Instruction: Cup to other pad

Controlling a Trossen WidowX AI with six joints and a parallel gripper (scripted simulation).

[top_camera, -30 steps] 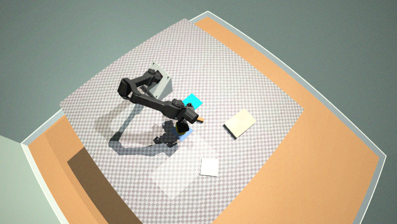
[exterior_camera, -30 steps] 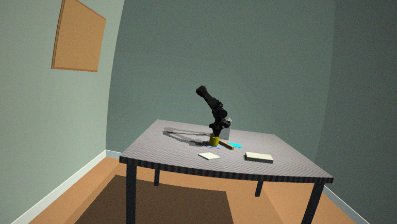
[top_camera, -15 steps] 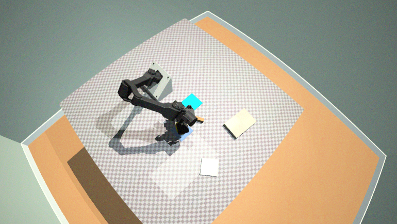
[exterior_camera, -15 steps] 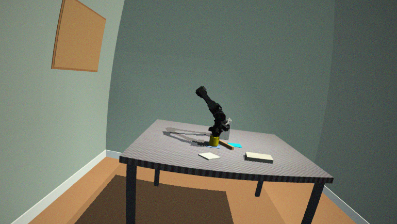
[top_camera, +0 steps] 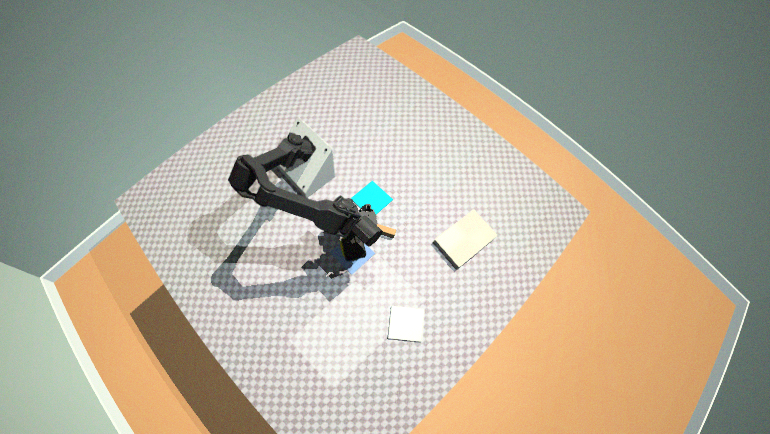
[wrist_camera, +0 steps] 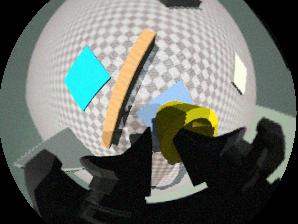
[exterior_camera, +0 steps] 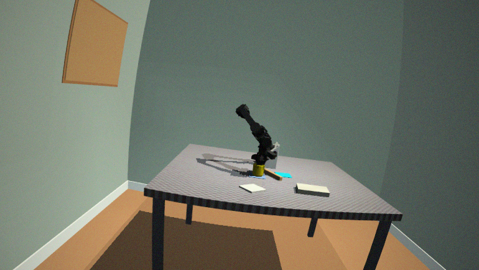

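My gripper tip is now 30 mm short of the light blue pad, 10 mm to the left of it and 40 mm above it. Round my gripper tip: yellow cup (20 mm ahead, 10 mm to the right); cyan pad (90 mm behind, 150 mm to the left, 40 mm below); wooden bar (30 mm behind, 70 mm to the left, 30 mm below).
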